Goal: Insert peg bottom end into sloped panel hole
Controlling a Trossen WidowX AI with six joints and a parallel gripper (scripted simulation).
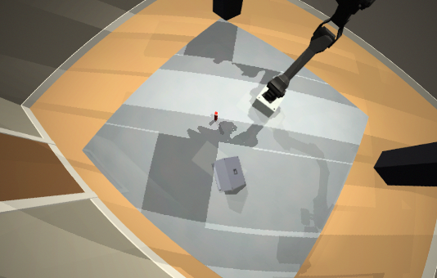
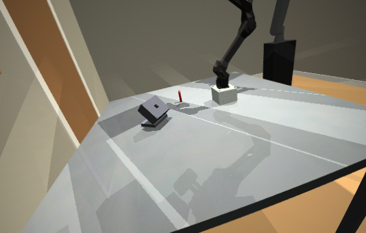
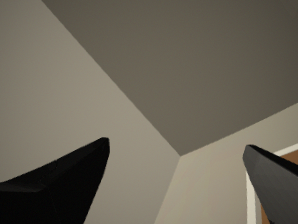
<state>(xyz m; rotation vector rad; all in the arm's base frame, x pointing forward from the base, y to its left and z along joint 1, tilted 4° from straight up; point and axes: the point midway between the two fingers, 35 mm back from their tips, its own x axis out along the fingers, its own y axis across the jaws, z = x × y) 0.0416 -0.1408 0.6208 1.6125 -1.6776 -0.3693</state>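
My gripper tip is now 25 cm short of the red square peg, 4 cm to the right of it and 67 cm above it. Also, from my gripper tip: sloped grey panel: 39 cm ahead, 29 cm to the left, 65 cm below.
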